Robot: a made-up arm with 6 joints.
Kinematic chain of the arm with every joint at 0, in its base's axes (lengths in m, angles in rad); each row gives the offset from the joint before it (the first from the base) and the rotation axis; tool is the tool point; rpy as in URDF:
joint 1: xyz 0 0 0.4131 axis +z
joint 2: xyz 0 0 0 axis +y
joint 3: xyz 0.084 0 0.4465 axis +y
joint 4: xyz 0.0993 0 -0.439 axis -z
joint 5: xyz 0 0 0 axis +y
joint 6: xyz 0.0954 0 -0.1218 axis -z
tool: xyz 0 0 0 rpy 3.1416 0 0
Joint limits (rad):
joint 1: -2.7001..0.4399
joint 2: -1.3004..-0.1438
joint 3: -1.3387..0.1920
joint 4: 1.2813..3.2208
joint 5: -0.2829..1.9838
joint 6: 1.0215..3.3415
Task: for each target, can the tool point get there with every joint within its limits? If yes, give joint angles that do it. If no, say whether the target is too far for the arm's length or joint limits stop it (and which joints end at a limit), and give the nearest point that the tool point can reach.
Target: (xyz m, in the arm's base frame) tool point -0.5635 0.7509 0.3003
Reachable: no: joint limits stop it (at a limit: joint 1, joint 2, joint 5) | nearest point -0.2106 0.0394 0.3508 | short by 0.796 m
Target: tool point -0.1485 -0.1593 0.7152
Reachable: yes | joints -2.0073 -1.0540 -0.4960 2.4383 -0.0725 2.1905
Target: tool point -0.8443 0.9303 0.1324
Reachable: no: too far | nearest point -0.2792 0.0068 0.3789 | short by 1.110 m
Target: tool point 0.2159 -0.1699 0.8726
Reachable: yes | joints -1.1183 -0.8750 -0.7003 1.6299 1.5534 2.9565
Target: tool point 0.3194 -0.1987 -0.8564
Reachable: no: too far | nearest point 0.1204 -0.0749 0.2748 | short by 1.155 m
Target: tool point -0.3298 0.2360 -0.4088
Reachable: no: joint limits stop it (at a limit: joint 1, joint 2, joint 3, joint 4) | nearest point -0.1248 0.0094 0.2824 | short by 0.756 m
